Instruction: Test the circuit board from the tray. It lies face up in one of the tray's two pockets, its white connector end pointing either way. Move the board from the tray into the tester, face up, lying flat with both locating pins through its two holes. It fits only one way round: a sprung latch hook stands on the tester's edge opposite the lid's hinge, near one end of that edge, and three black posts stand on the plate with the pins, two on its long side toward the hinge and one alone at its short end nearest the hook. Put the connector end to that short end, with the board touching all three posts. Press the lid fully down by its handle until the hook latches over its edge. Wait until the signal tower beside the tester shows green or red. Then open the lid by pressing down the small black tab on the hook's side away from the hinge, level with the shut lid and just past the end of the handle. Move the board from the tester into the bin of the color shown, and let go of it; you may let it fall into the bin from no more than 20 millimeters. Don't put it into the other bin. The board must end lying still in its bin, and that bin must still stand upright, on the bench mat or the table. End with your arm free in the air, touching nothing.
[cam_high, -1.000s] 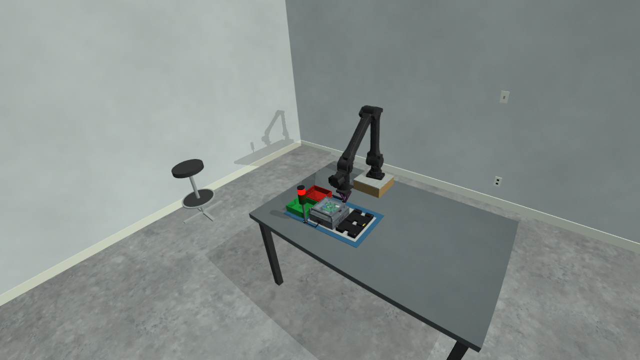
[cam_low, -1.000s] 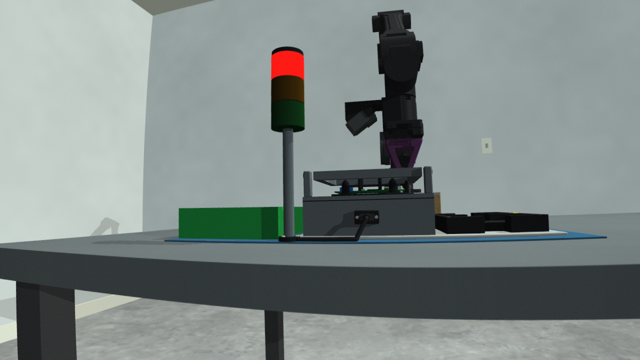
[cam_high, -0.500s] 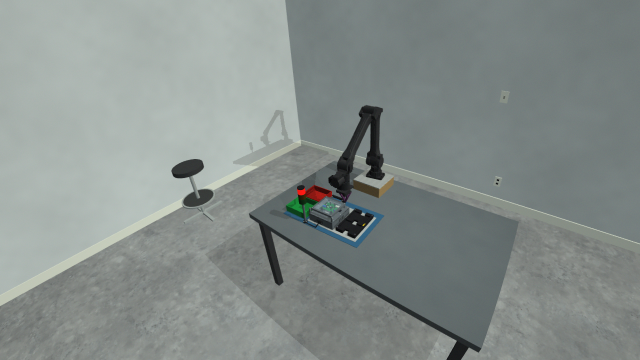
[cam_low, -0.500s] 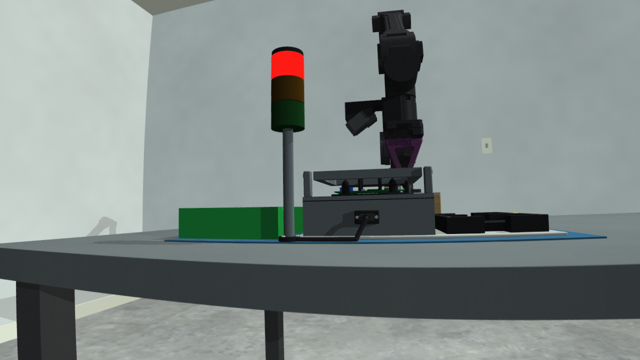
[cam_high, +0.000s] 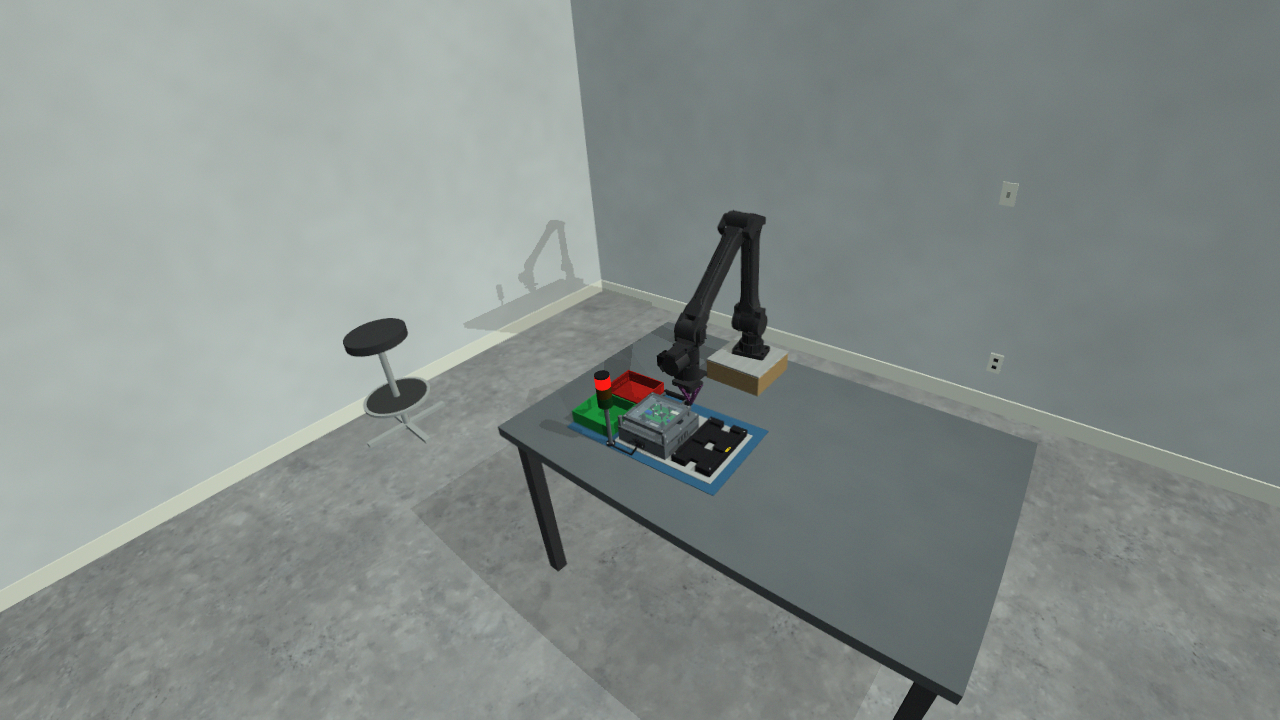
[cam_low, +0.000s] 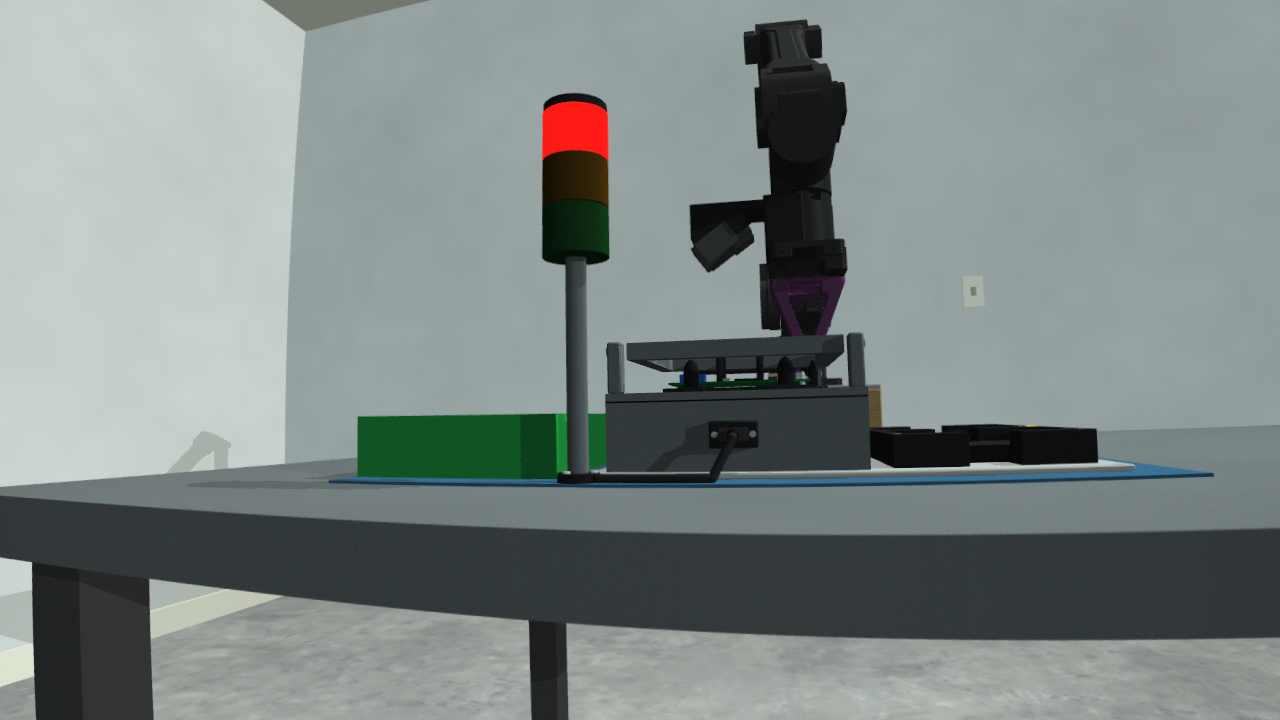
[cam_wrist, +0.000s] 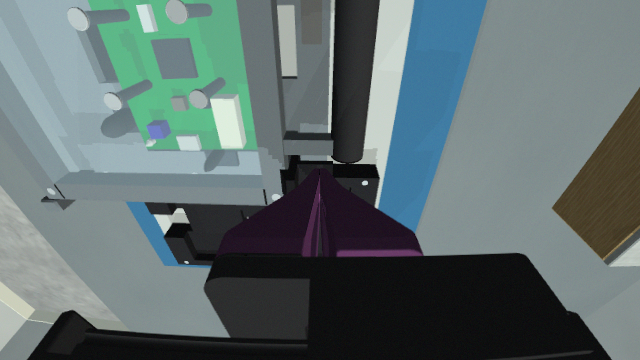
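The black latch hook is 1 cm below my hand and 1 cm ahead of it. Also, from my hand: green circuit board: 7 cm to the right, 6 cm ahead, 3 cm below; then black tester plate: 7 cm ahead, 6 cm to the right, 3 cm below; then clear lid: 7 cm to the right, 7 cm ahead, 1 cm below.
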